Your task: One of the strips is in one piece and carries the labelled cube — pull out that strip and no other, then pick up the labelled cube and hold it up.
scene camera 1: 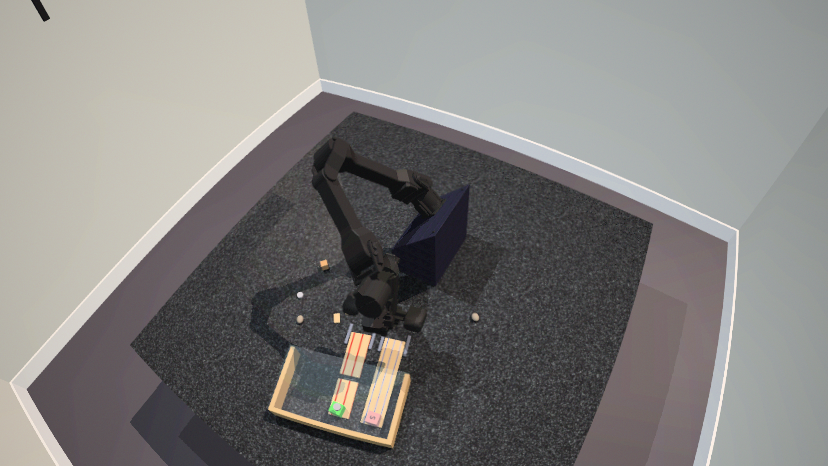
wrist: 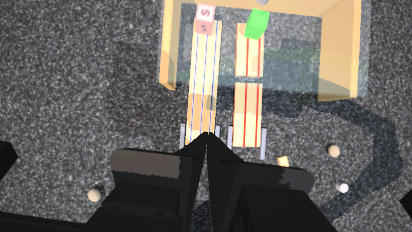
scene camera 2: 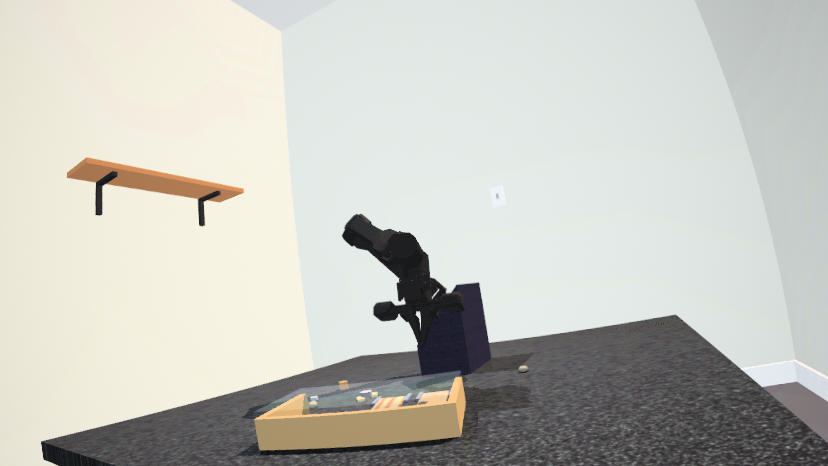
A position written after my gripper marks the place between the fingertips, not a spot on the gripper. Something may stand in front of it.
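There is a strip (wrist: 202,99) in the scene. As for my gripper (scene camera 2: 421,347), it is shut and holds nothing. I can see the gripper in scene camera 1 (scene camera 1: 383,335) too, and again in the wrist view (wrist: 207,135).
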